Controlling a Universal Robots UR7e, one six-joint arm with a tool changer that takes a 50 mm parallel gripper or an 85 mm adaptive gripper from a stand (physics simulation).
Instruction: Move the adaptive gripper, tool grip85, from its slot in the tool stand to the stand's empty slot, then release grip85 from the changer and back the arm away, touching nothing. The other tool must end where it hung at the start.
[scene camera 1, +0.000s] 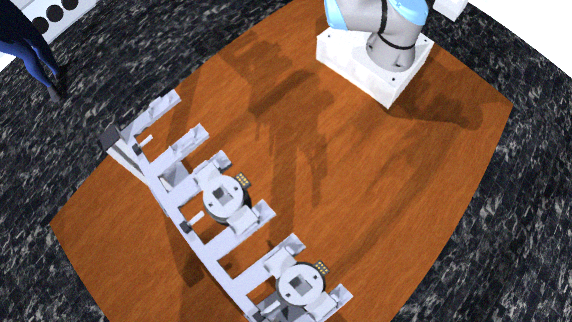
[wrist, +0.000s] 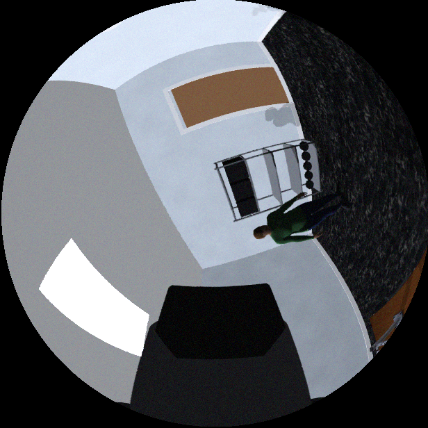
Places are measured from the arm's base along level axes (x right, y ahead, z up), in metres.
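Pixels of known places: arm's base, link origin: (scene camera 1: 390, 52).
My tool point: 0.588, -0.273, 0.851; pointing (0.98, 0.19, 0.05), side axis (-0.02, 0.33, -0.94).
Ahead of a thing's pixels: the offset from my tool point to its top centre, as dx, dy, dz. Level surfaces: height alone.
The tool stand (scene camera 1: 232, 286) (wrist: 396, 322) is pale, with three forked slots in a row in scene camera 1. The slot at its upper left, beside the fork arm (scene camera 1: 177, 148), holds no tool. One tool {-0.608, +0.889, -0.657} (scene camera 1: 235, 200) hangs in the middle slot and another tool {-0.786, +0.913, -0.657} (scene camera 1: 315, 291) hangs in the lower right slot. Both show round light top plates and small gold contact blocks; their fingers are hidden below, so I cannot tell which is grip85. The dark end part of the arm (wrist: 220, 322) fills the bottom of the wrist view, with no gripper fingers visible there.
The robot's base joint (scene camera 1: 387, 55) stands on a white pedestal (scene camera 1: 345, 62) at the upper right of the wooden table {dz -0.957} (scene camera 1: 400, 200). The arm's upper part leaves the frame, and its shadow falls across the table. A person (wrist: 290, 223) stands beside a shelf rack (wrist: 228, 192) in the wrist view.
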